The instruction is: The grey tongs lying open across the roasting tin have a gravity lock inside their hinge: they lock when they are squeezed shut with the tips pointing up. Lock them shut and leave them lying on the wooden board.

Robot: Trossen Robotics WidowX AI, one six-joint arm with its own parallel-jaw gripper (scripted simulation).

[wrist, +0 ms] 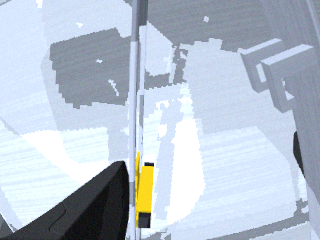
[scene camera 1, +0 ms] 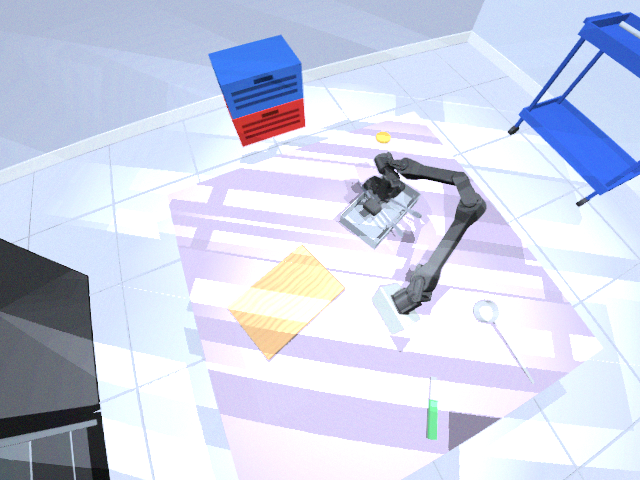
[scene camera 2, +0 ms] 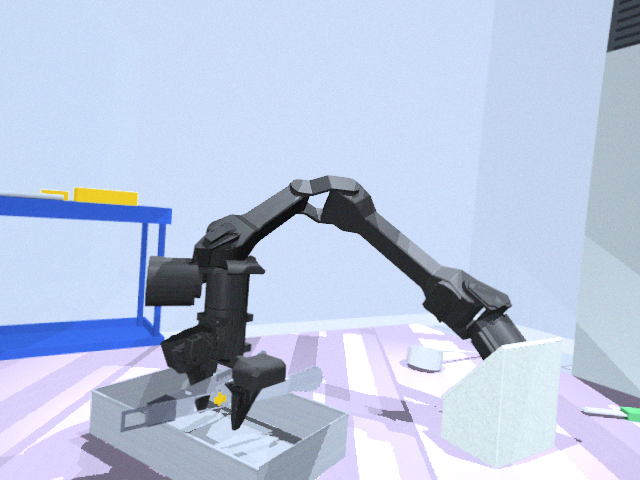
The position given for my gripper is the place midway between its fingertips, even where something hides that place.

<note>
I see my gripper (scene camera 2: 218, 420), a yellow mark (wrist: 144, 183), a wooden board (scene camera 1: 278, 306) and a roasting tin (scene camera 2: 291, 429).
My gripper also shows in the wrist view (wrist: 213, 157) and in scene camera 1 (scene camera 1: 380, 207). The roasting tin shows as well in the wrist view (wrist: 223, 155) and in scene camera 1 (scene camera 1: 371, 229).
</note>
